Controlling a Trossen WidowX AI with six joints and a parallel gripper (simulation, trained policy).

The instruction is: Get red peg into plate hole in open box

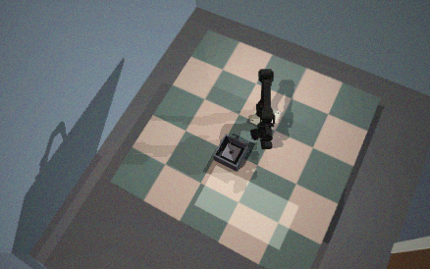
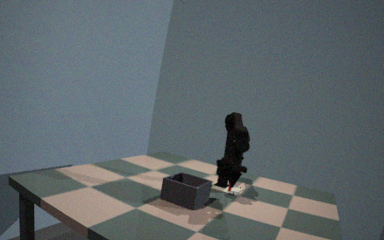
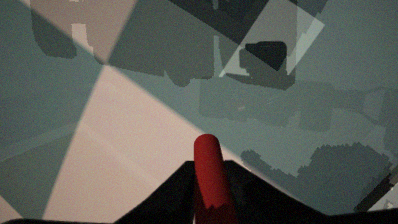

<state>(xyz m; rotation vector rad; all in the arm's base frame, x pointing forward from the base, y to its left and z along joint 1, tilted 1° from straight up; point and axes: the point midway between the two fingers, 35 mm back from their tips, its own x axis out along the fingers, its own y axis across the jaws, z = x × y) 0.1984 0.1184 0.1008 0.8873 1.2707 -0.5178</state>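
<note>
The grey plate is 150 mm to the right of my gripper tip, 140 mm ahead of it and 30 mm below it. The rest, counted from my gripper tip: dark box 150 mm to the right, 140 mm ahead, 50 mm below; then red peg 20 mm above.
</note>
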